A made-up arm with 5 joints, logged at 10 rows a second.
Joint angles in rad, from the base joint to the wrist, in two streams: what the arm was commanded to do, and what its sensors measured. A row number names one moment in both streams.
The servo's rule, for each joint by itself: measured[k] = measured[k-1] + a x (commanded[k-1-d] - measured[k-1]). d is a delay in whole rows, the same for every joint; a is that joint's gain. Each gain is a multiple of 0.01, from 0.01 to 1. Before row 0 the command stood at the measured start. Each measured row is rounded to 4 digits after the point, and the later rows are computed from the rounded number. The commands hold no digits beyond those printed.
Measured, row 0:
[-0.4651 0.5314 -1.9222 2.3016 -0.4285]
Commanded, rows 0 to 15:
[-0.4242 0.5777 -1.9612 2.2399 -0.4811]
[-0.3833 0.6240 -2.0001 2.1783 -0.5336]
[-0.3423 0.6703 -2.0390 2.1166 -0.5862]
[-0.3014 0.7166 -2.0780 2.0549 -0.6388]
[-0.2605 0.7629 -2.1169 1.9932 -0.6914]
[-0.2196 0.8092 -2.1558 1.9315 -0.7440]
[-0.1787 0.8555 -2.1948 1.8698 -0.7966]
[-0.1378 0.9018 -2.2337 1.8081 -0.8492]
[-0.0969 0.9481 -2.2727 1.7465 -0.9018]
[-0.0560 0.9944 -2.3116 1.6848 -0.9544]
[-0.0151 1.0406 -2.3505 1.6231 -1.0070]
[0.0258 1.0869 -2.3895 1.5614 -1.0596]
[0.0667 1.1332 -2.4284 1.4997 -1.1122]
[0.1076 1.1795 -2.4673 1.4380 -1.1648]
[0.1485 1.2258 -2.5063 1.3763 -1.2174]
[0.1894 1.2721 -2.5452 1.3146 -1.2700]
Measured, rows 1 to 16:
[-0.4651 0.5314 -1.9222 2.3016 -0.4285]
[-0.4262 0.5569 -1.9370 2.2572 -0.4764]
[-0.3854 0.5938 -1.9610 2.2004 -0.5285]
[-0.3445 0.6359 -1.9906 2.1401 -0.5810]
[-0.3036 0.6803 -2.0238 2.0788 -0.6336]
[-0.2627 0.7257 -2.0592 2.0172 -0.6862]
[-0.2218 0.7716 -2.0959 1.9555 -0.7388]
[-0.1809 0.8177 -2.1335 1.8938 -0.7914]
[-0.1400 0.8640 -2.1716 1.8321 -0.8440]
[-0.0991 0.9103 -2.2100 1.7705 -0.8966]
[-0.0582 0.9566 -2.2486 1.7088 -0.9492]
[-0.0173 1.0028 -2.2873 1.6471 -1.0018]
[0.0236 1.0491 -2.3261 1.5854 -1.0544]
[0.0645 1.0954 -2.3650 1.5237 -1.1070]
[0.1054 1.1417 -2.4039 1.4620 -1.1596]
[0.1463 1.1880 -2.4428 1.4003 -1.2122]
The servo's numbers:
d 1
a 0.95 0.55 0.38 0.72 0.91

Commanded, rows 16 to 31:
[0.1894 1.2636 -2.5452 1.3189 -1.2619]
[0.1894 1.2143 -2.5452 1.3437 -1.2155]
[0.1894 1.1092 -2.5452 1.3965 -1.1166]
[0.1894 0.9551 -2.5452 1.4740 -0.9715]
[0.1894 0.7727 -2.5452 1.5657 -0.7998]
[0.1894 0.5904 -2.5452 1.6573 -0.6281]
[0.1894 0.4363 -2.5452 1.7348 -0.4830]
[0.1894 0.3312 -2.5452 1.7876 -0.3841]
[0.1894 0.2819 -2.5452 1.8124 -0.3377]
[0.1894 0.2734 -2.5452 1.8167 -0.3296]
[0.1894 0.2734 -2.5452 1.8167 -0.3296]
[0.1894 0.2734 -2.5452 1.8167 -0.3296]
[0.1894 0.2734 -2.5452 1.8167 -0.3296]
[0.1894 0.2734 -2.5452 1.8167 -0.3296]
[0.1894 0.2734 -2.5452 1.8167 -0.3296]
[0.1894 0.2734 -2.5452 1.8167 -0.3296]
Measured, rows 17 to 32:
[0.1872 1.2343 -2.4817 1.3386 -1.2648]
[0.1893 1.2504 -2.5058 1.3244 -1.2622]
[0.1894 1.2305 -2.5208 1.3383 -1.2197]
[0.1894 1.1638 -2.5301 1.3802 -1.1259]
[0.1894 1.0490 -2.5358 1.4477 -0.9854]
[0.1894 0.8970 -2.5394 1.5327 -0.8165]
[0.1894 0.7284 -2.5416 1.6224 -0.6451]
[0.1894 0.5677 -2.5430 1.7033 -0.4976]
[0.1894 0.4376 -2.5438 1.7640 -0.3943]
[0.1894 0.3520 -2.5443 1.7988 -0.3428]
[0.1894 0.3088 -2.5446 1.8117 -0.3308]
[0.1894 0.2893 -2.5448 1.8153 -0.3297]
[0.1894 0.2806 -2.5450 1.8163 -0.3296]
[0.1894 0.2766 -2.5451 1.8166 -0.3296]
[0.1894 0.2748 -2.5451 1.8167 -0.3296]
[0.1894 0.2740 -2.5451 1.8167 -0.3296]

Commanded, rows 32 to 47:
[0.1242 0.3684 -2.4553 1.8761 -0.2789]
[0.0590 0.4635 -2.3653 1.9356 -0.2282]
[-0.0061 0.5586 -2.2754 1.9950 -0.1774]
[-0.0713 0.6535 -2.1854 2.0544 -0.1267]
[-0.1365 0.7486 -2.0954 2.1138 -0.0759]
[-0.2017 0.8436 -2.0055 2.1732 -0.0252]
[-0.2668 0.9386 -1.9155 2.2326 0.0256]
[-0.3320 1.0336 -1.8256 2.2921 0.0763]
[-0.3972 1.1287 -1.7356 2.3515 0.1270]
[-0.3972 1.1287 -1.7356 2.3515 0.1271]
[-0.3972 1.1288 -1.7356 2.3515 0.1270]
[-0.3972 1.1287 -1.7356 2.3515 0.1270]
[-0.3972 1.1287 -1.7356 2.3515 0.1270]
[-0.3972 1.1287 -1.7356 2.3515 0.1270]
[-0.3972 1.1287 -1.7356 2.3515 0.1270]
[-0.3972 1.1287 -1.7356 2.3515 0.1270]
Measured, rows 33 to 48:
[0.1894 0.2737 -2.5451 1.8167 -0.3296]
[0.1275 0.3258 -2.5110 1.8595 -0.2835]
[0.0624 0.4015 -2.4556 1.9143 -0.2332]
[-0.0027 0.4879 -2.3871 1.9724 -0.1824]
[-0.0679 0.5790 -2.3105 2.0314 -0.1317]
[-0.1331 0.6723 -2.2288 2.0907 -0.0809]
[-0.1983 0.7665 -2.1439 2.1501 -0.0302]
[-0.2634 0.8612 -2.0571 2.2095 0.0206]
[-0.3286 0.9560 -1.9691 2.2690 0.0713]
[-0.3938 1.0510 -1.8804 2.3284 0.1220]
[-0.3970 1.0937 -1.8254 2.3450 0.1266]
[-0.3972 1.1130 -1.7913 2.3497 0.1270]
[-0.3972 1.1216 -1.7701 2.3510 0.1270]
[-0.3972 1.1255 -1.7570 2.3514 0.1270]
[-0.3972 1.1273 -1.7489 2.3515 0.1270]
[-0.3972 1.1281 -1.7438 2.3515 0.1270]

